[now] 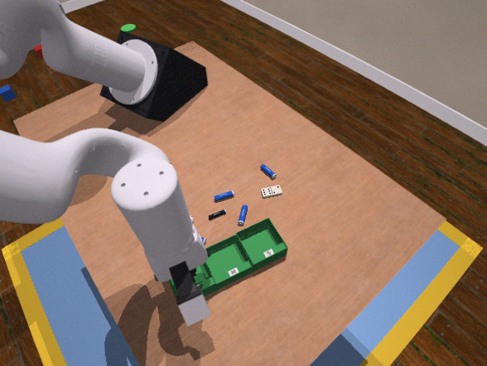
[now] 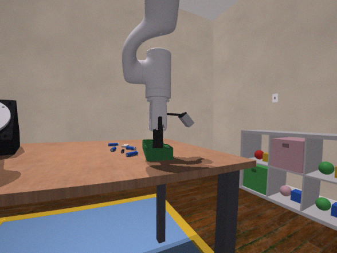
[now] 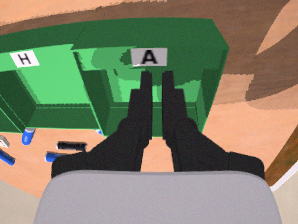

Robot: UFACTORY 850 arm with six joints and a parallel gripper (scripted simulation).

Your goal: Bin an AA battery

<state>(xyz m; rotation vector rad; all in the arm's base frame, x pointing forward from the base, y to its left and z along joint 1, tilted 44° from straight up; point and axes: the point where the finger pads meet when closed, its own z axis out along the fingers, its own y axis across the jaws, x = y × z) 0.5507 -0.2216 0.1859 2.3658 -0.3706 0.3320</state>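
Now: hand 8 cm to the right of the green three-compartment bin, 3 cm short of it and 2 cm above it. Also, from my hand: blue battery (8 cm to the left, 6 cm behind, 3 cm below); white domino (30 cm to the left, 4 cm below, 2 cm behind); thin black battery (16 cm to the left, 7 cm behind, 4 cm below).
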